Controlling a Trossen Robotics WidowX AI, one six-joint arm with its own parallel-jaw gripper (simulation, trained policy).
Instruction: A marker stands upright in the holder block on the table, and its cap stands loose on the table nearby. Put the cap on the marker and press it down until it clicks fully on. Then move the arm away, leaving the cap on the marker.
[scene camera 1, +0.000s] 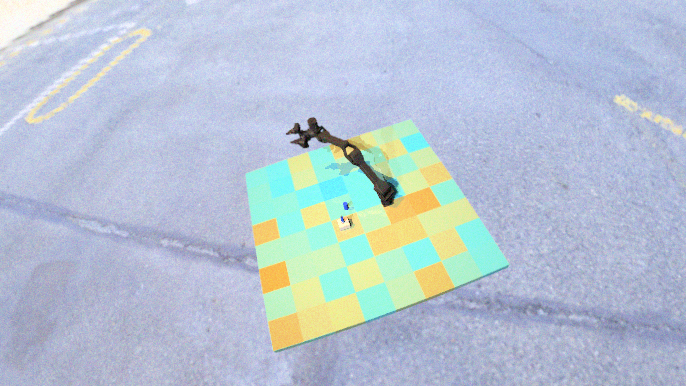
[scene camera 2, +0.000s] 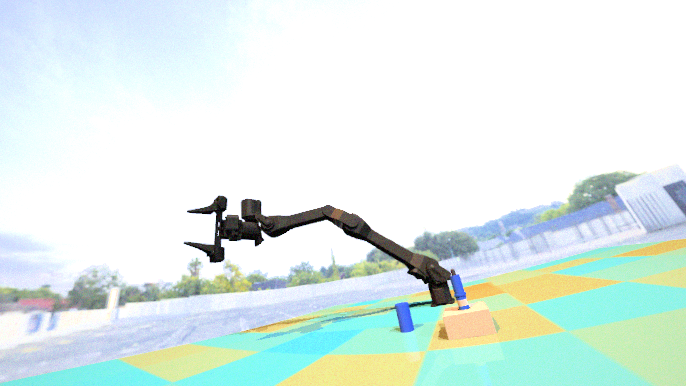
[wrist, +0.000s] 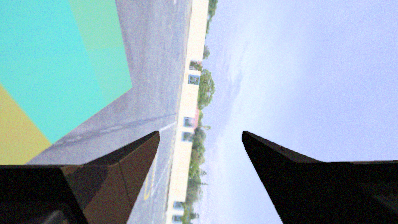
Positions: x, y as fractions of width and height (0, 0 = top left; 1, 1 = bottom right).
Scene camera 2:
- tan holder block: 0.69, 0.84
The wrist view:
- my gripper: 0.51, 0.60
